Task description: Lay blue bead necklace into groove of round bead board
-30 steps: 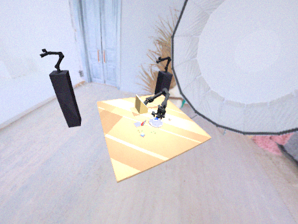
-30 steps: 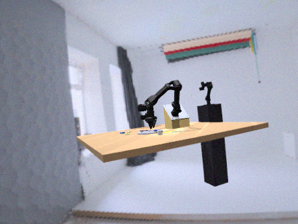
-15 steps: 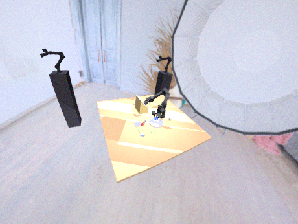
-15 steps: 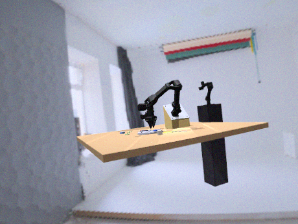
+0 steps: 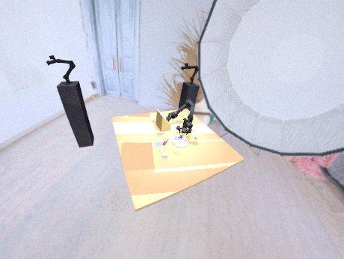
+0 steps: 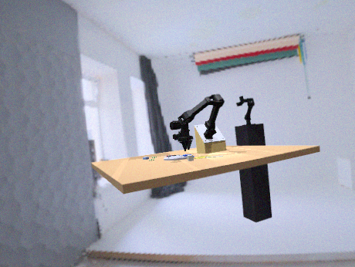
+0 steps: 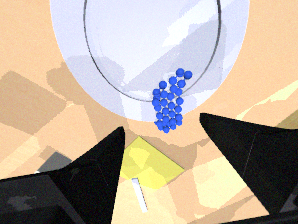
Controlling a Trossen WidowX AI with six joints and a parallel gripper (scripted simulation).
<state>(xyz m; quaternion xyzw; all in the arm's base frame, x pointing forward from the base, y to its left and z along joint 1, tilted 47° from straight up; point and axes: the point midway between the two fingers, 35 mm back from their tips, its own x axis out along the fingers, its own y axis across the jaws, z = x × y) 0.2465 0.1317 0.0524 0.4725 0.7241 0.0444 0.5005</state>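
The round bead board is 6 cm to the right of my gripper tip, 6 cm ahead of it and 4 cm below it. Round my gripper tip: yellow flat piece 10 cm to the left, 7 cm behind, 5 cm below; grey-white stick 17 cm to the left, 12 cm behind, 5 cm below; white cylinder 18 cm to the left, 6 cm ahead, 3 cm below.
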